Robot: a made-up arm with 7 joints. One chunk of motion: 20 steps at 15 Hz.
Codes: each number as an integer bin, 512 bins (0 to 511) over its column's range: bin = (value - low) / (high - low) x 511, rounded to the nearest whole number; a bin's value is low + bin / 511 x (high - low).
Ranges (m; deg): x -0.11..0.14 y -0.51..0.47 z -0.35..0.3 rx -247..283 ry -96..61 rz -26..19
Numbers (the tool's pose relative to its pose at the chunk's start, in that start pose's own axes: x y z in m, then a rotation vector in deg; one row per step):
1: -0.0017 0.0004 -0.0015 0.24 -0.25 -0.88
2: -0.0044 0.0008 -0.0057 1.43 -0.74 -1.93
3: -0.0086 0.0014 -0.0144 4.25 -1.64 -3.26
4: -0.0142 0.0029 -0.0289 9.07 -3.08 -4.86
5: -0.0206 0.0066 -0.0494 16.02 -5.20 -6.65
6: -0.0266 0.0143 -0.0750 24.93 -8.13 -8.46
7: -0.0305 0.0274 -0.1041 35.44 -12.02 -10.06
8: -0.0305 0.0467 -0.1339 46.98 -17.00 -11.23
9: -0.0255 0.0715 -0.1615 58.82 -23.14 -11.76
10: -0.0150 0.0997 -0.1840 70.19 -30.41 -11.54
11: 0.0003 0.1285 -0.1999 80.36 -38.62 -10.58
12: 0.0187 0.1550 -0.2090 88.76 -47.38 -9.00
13: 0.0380 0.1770 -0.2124 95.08 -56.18 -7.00
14: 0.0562 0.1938 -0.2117 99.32 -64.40 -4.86
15: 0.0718 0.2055 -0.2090 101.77 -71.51 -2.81
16: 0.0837 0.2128 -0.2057 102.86 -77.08 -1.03
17: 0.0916 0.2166 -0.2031 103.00 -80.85 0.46
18: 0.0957 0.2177 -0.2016 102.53 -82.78 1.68
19: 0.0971 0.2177 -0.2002 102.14 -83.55 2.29
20: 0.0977 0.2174 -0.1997 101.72 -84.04 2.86
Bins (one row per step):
1: 221 266 274 238 312 285
2: 216 266 271 240 310 273
3: 207 267 264 242 307 258
4: 196 267 252 247 302 240
5: 183 269 236 254 296 220
6: 170 273 216 262 286 199
7: 162 280 193 272 273 181
8: 162 290 170 283 257 168
9: 173 303 148 295 237 162
10: 194 318 131 306 213 164
11: 225 333 118 316 187 175
12: 263 347 111 324 158 193
13: 303 358 108 330 130 216
14: 340 367 109 334 103 240
15: 372 373 111 336 80 263
16: 396 377 113 337 62 284
17: 412 379 115 337 49 300
18: 420 379 117 337 43 314
19: 423 379 118 337 41 321
20: 425 379 118 336 39 328

